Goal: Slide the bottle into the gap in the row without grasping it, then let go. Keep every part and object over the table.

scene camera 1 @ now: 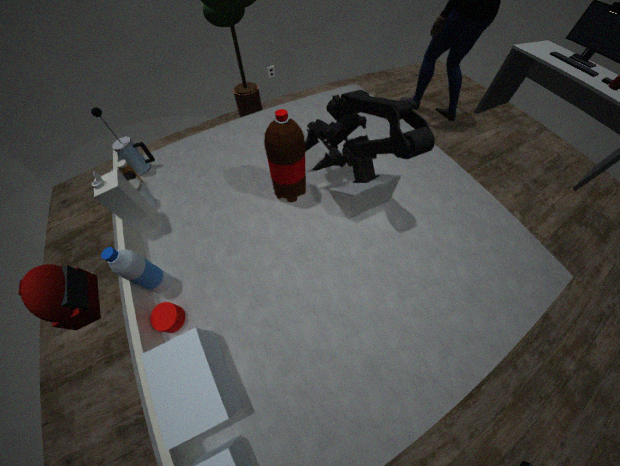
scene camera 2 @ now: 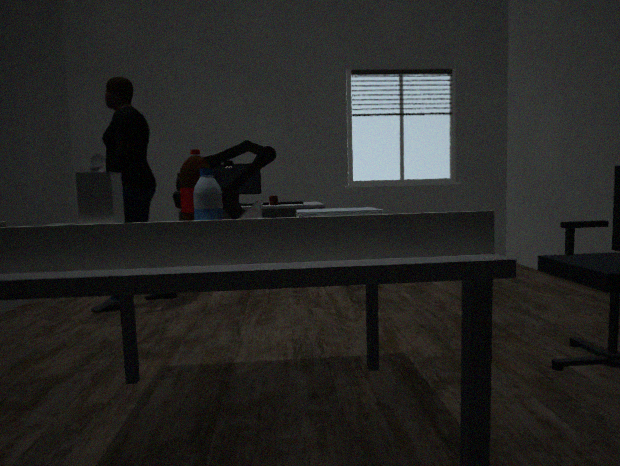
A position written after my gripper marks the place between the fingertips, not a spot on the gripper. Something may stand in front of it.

I see my gripper [scene camera 1: 307,161], a large brown bottle [scene camera 1: 284,141], a blue-capped bottle [scene camera 1: 127,264] and a red cylinder [scene camera 1: 167,317].
The large brown bottle shows as well in scene camera 2 [scene camera 2: 189,175]. The blue-capped bottle shows as well in scene camera 2 [scene camera 2: 208,205]. Scene camera 2 misses the red cylinder, which is hidden by a low wall.
